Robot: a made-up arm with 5 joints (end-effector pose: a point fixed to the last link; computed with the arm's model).
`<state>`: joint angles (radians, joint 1 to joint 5).
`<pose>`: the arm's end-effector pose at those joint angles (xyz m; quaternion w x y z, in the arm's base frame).
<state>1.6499 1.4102 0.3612 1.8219 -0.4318</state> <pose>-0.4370 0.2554 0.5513 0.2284 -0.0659 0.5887 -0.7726</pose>
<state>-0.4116 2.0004 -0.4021 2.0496 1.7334</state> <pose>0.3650 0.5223 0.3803 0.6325 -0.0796 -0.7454 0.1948</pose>
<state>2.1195 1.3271 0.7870 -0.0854 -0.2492</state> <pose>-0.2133 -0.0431 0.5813 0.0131 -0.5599 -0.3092 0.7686</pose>
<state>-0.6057 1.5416 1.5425 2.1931 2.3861</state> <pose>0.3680 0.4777 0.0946 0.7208 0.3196 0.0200 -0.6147</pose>
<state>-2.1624 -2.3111 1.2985 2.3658 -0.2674</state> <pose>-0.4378 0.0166 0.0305 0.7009 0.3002 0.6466 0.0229</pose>
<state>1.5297 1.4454 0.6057 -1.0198 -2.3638</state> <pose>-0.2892 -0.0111 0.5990 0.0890 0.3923 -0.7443 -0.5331</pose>
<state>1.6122 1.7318 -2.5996 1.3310 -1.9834</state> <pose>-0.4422 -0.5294 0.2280 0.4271 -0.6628 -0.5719 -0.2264</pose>
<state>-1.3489 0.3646 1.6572 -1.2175 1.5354</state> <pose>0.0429 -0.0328 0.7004 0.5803 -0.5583 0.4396 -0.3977</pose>
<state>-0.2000 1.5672 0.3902 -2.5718 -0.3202</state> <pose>0.1840 0.6779 0.5801 0.1015 -0.1340 0.7656 -0.6210</pose>
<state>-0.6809 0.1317 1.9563 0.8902 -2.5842</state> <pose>0.2219 0.3113 0.5299 0.3157 0.2103 0.3108 -0.8715</pose>
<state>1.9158 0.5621 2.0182 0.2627 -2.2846</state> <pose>-0.3388 -0.1034 0.3347 0.9842 0.0089 -0.1702 -0.0475</pose>
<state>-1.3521 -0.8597 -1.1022 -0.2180 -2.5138</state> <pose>-0.2933 0.1995 0.1671 0.8622 0.1382 -0.4852 0.0461</pose>
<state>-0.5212 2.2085 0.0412 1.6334 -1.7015</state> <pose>0.4984 0.4474 0.2851 0.0988 0.5506 -0.4021 -0.7248</pose>
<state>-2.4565 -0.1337 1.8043 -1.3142 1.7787</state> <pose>-0.1277 0.0825 0.6330 0.2798 -0.3083 0.4653 -0.7811</pose>
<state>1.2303 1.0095 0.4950 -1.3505 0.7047</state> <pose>-0.3247 -0.0236 0.7786 0.6008 -0.7967 -0.0583 0.0315</pose>
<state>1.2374 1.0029 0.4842 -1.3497 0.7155</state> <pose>-0.3224 -0.0297 0.7790 0.6055 -0.7928 -0.0625 0.0298</pose>
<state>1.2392 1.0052 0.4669 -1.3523 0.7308</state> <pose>-0.3260 -0.0336 0.7773 0.6101 -0.7892 -0.0673 0.0189</pose>
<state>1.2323 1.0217 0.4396 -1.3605 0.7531</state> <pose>-0.3389 -0.0338 0.7721 0.6139 -0.7859 -0.0730 -0.0068</pose>
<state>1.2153 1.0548 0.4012 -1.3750 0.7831</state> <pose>-0.3624 -0.0288 0.7621 0.6156 -0.7824 -0.0798 -0.0491</pose>
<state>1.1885 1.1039 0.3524 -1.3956 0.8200</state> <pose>-0.3950 -0.0174 0.7460 0.6133 -0.7777 -0.0878 -0.1068</pose>
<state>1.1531 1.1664 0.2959 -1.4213 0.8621</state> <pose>-0.4336 0.0013 0.7230 0.6047 -0.7707 -0.0966 -0.1762</pose>
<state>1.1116 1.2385 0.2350 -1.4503 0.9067</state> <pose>-0.4741 0.0270 0.6929 0.5890 -0.7605 -0.1059 -0.2520</pose>
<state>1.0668 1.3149 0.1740 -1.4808 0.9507</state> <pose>-0.5118 0.0583 0.6574 0.5663 -0.7475 -0.1152 -0.3276</pose>
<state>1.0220 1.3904 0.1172 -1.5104 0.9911</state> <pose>-0.5432 0.0922 0.6189 0.5387 -0.7326 -0.1239 -0.3973</pose>
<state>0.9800 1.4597 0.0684 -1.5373 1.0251</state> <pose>-0.5667 0.1257 0.5813 0.5094 -0.7175 -0.1312 -0.4565</pose>
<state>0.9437 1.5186 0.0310 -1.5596 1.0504</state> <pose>-0.5823 0.1555 0.5481 0.4821 -0.7046 -0.1368 -0.5024</pose>
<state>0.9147 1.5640 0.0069 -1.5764 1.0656</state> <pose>-0.5914 0.1798 0.5222 0.4596 -0.6956 -0.1400 -0.5341</pose>
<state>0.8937 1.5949 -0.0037 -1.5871 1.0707</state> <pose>-0.5956 0.1978 0.5052 0.4438 -0.6915 -0.1407 -0.5524</pose>
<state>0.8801 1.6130 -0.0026 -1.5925 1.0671</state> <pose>-0.5967 0.2101 0.4963 0.4343 -0.6920 -0.1392 -0.5596</pose>
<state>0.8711 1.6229 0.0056 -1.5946 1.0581</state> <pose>-0.5962 0.2187 0.4926 0.4291 -0.6954 -0.1361 -0.5601</pose>
